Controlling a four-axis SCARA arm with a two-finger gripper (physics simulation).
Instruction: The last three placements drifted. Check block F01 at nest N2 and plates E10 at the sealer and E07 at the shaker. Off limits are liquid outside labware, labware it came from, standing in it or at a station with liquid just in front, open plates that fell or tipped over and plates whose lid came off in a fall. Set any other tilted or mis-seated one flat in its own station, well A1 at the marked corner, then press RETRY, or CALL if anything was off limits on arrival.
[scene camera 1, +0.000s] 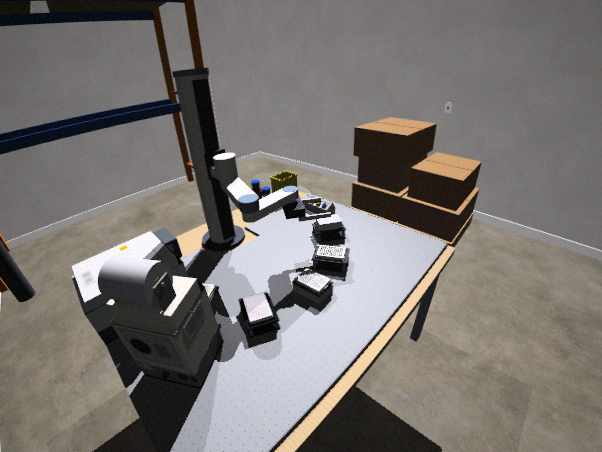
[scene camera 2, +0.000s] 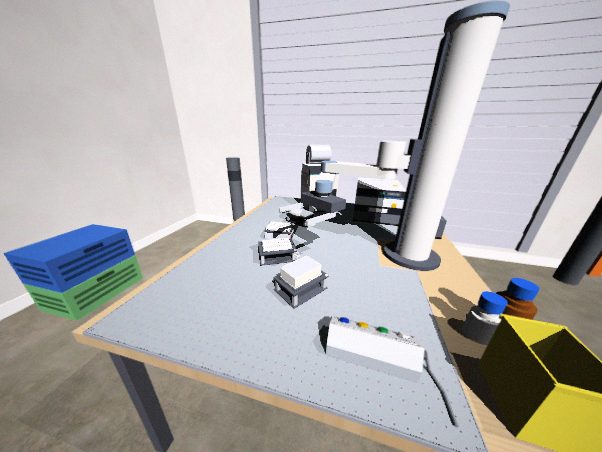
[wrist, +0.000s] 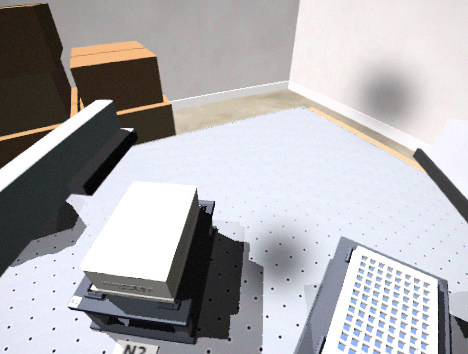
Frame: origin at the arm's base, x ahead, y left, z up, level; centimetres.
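Seen in the pictures: gripper, fingertip midpoint: (scene camera 1: 325, 206) (scene camera 2: 292, 216) (wrist: 274, 126); arm's base, link origin: (scene camera 1: 223, 238) (scene camera 2: 410, 255).
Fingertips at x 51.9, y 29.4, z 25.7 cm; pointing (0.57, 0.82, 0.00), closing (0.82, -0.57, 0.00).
Observation:
Pixels of each thing's top centre, then the offset from my fingertips to it. "spot": a spot on its surface instead.
- white block, top centre: (wrist: 146, 221) (scene camera 2: 301, 266) (scene camera 1: 328, 219) dx -6.8, dy +10.8, dz -14.2 cm
- dark nest N2, top centre: (wrist: 152, 242) (scene camera 2: 301, 274) (scene camera 1: 328, 225) dx -6.9, dy +10.9, dz -17.9 cm
- Plate E07, top centre: (scene camera 1: 312, 279) (scene camera 2: 279, 225) dx +15.8, dy -28.0, dz -17.5 cm
- pale plate, top centre: (scene camera 1: 198, 295) dx -5.1, dy -68.0, dz -11.1 cm
- sealer, top centre: (scene camera 1: 136, 255) (scene camera 2: 321, 145) dx +5.1, dy -83.2, dz +21.2 cm
- white well plate, top centre: (wrist: 389, 313) (scene camera 2: 276, 243) (scene camera 1: 331, 251) dx +9.9, dy -7.9, dz -17.2 cm
- pinkish plate, top centre: (scene camera 1: 257, 306) (scene camera 2: 301, 211) dx +10.2, dy -53.0, dz -17.6 cm
- button box, top centre: (scene camera 2: 374, 329) (scene camera 1: 317, 198) dx -31.0, dy +29.8, dz -16.0 cm
- yellow bin, surface spot: (scene camera 2: 505, 380) spot: dx -58.4, dy +32.0, dz -19.5 cm
Block F01, a white block (scene camera 1: 329, 221) (scene camera 2: 300, 270) (wrist: 141, 227), sits on dark nest N2 (scene camera 2: 295, 291) (wrist: 137, 311); a slight tilt cannot be judged. The nest's label is cut off at the lower edge of the wrist view. Plate E07 (scene camera 1: 313, 281) is on the shaker, partly hidden in scene camera 2; its seating is unclear. A pale plate (scene camera 1: 210, 288) shows partly beside the sealer (scene camera 1: 162, 320); its code is unreadable. My gripper (scene camera 1: 325, 207) (scene camera 2: 292, 217) (wrist: 274, 126) is open and empty, its fingers wide apart, with the block beyond and below them in the wrist view.
A white well plate (scene camera 1: 331, 251) (scene camera 2: 277, 245) (wrist: 387, 305) sits on the neighbouring nest. A pinkish plate (scene camera 1: 258, 307) stands on another stand. The button box (scene camera 2: 375, 345) has coloured buttons. Bottles (scene camera 2: 486, 317) and a yellow bin (scene camera 2: 505, 380) stand by the table edge.

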